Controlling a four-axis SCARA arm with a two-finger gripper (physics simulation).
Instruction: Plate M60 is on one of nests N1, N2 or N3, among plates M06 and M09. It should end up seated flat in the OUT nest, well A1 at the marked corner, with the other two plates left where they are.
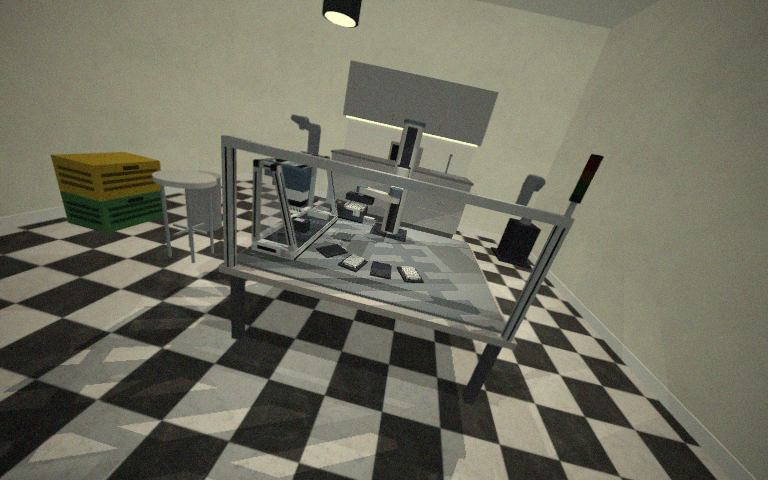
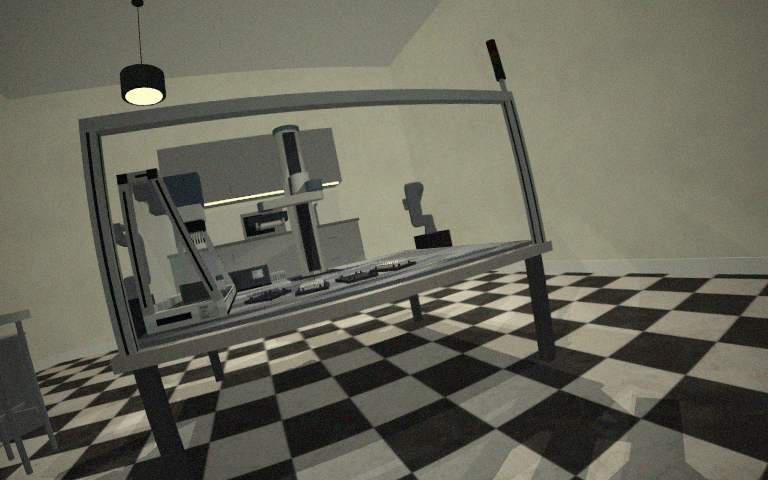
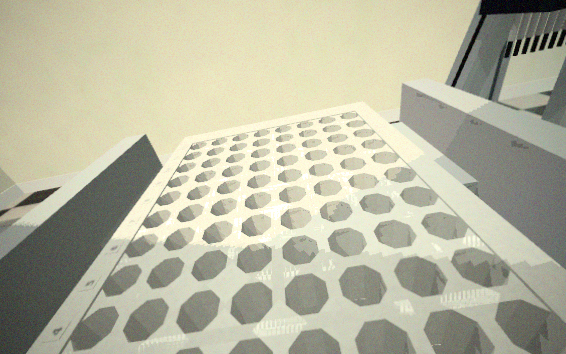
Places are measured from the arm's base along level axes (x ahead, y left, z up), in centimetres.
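Where they show: gripper, fingertip midpoint: (image 1: 353,208) (image 2: 270,222) (image 3: 274,132); arm's base at its link origin: (image 1: 388,233).
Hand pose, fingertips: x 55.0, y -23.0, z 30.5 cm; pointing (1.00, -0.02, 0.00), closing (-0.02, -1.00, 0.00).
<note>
Things, the pixels of their top centre, and the offset from my fingertips. "spot": a spot on its surface instead.
- white well plate at its top centre: (image 3: 274,206) (image 2: 269,223) (image 1: 355,205) dz +0.2, dx -5.1, dy +0.1 cm
- dark nest at its top centre: (image 2: 267,292) (image 1: 332,248) dz -27.0, dx +7.3, dy -7.3 cm
- framed machine at a spot on its surface: (image 2: 184,240) (image 1: 283,213) spot: dz -3.3, dx +30.1, dy -30.1 cm
- dark box-like device at a spot on its surface: (image 2: 249,277) spot: dz -22.6, dx -58.4, dy -13.5 cm
- guard frame at a spot on its surface: (image 2: 96,237) spot: dz +0.1, dx +49.5, dy -48.7 cm
My gripper (image 1: 358,200) (image 2: 270,221) (image 3: 274,132) is shut on a white well plate (image 1: 355,206) (image 2: 271,225) (image 3: 257,200), a finger on each side. The plate's name is not readable. It is held up at the arm's end, well behind the nests. Two white plates sit on dark nests: one (image 1: 353,260) (image 2: 313,285) left of centre, the other (image 1: 410,273) (image 2: 396,264) at the right. A dark nest (image 1: 331,249) (image 2: 267,294) at the left and another (image 1: 380,269) (image 2: 356,276) between the plates bear no plate. Nest labels are too small to read.
A framed machine (image 1: 287,212) (image 2: 184,240) stands at the table's left. A dark box-like device (image 1: 344,210) (image 2: 249,277) is at the back left. The arm's column (image 1: 410,146) (image 2: 292,152) rises behind the nests. A guard frame (image 1: 228,203) (image 2: 96,237) borders the table.
</note>
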